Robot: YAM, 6 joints.
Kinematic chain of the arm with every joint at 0, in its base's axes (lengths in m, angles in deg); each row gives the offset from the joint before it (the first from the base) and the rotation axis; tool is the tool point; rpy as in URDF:
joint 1: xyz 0 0 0.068 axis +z
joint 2: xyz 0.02 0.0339 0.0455 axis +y
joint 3: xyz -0.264 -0.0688 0 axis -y
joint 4: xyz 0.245 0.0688 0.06 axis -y
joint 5: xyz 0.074 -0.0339 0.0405 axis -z
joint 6: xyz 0.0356 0 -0.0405 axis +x
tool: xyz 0 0 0 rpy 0 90 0
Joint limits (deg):
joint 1: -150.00..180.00
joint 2: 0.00..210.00
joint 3: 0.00..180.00
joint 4: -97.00..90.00
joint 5: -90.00..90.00
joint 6: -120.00..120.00
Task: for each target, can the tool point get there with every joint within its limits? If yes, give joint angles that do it. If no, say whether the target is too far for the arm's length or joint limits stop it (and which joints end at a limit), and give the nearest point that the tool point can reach.
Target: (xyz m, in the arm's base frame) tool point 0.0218 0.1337 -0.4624
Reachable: no: joint limits stop it (at a limit: joint 2) | nearest point 0.0256 0.1572 -0.3691 | short by 0.096 m
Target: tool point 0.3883 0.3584 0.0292
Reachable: yes | joints 44.37 148.90 98.36 9.56 25.48 -97.27
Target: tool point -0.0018 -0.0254 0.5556
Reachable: yes | joints 96.12 39.15 67.62 75.91 -7.29 -83.19
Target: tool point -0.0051 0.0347 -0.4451
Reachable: no: joint limits stop it (at a limit: joint 2) | nearest point -0.0126 0.0857 -0.3421 | short by 0.115 m
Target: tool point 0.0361 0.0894 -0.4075
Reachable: no: joint limits stop it (at a limit: joint 2) | nearest point 0.0437 0.1083 -0.3555 | short by 0.056 m
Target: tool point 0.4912 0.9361 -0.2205
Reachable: no: too far | nearest point 0.2861 0.5452 -0.0783 | short by 0.464 m
